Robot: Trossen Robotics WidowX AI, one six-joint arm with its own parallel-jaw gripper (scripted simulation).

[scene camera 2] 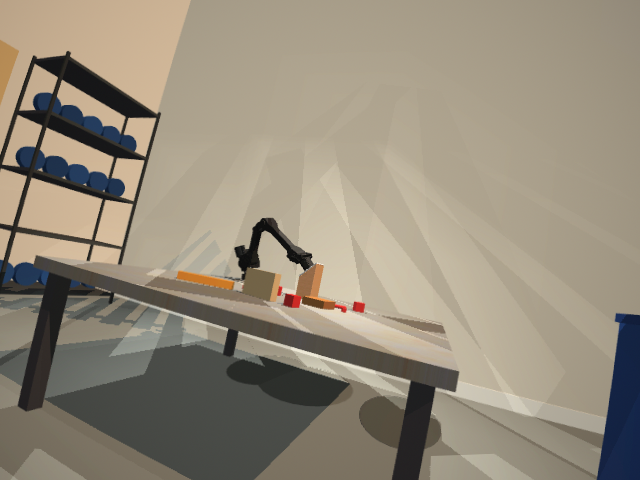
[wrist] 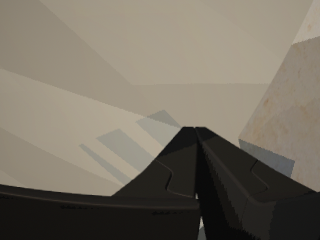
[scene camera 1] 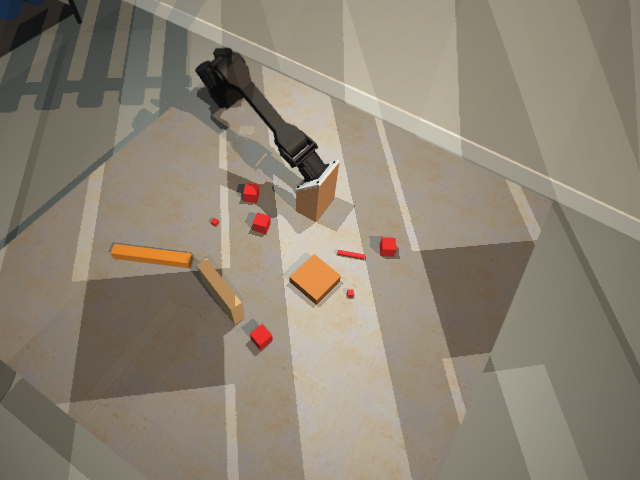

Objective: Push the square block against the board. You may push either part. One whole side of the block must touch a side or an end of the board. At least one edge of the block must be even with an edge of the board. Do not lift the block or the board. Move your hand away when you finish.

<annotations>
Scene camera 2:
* tan board
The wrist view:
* my gripper
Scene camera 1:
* tan board
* flat orange square block
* long orange board
</annotations>
